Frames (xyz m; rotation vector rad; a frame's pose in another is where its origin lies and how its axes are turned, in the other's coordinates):
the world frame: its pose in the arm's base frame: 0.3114 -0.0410 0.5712 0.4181 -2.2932 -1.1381
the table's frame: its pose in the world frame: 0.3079 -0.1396 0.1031 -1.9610 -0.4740 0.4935
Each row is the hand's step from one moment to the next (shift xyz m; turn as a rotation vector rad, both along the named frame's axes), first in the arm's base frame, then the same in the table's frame.
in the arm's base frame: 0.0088 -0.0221 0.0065 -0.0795 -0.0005 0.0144
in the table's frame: 0.0036 0.0244 -0.0003 0.0601 -0.0338 -0.0421
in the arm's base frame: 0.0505 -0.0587 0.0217 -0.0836 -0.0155 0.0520
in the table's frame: -0.0037 0.0780 0.0193 0.0942 -0.0166 -0.0281
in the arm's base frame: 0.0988 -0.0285 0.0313 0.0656 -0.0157 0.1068
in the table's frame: -0.0316 0.0754 0.0698 0.0443 0.0610 0.1013
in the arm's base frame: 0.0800 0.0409 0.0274 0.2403 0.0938 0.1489
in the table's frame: -0.0358 0.0055 0.0867 -0.0511 0.0525 0.2887
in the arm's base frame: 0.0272 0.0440 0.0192 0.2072 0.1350 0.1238
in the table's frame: -0.0101 -0.0228 0.0492 -0.0575 -0.0027 0.2705
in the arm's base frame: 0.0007 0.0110 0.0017 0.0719 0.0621 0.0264
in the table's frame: -0.0012 -0.0090 0.0065 -0.0355 -0.0169 0.0904
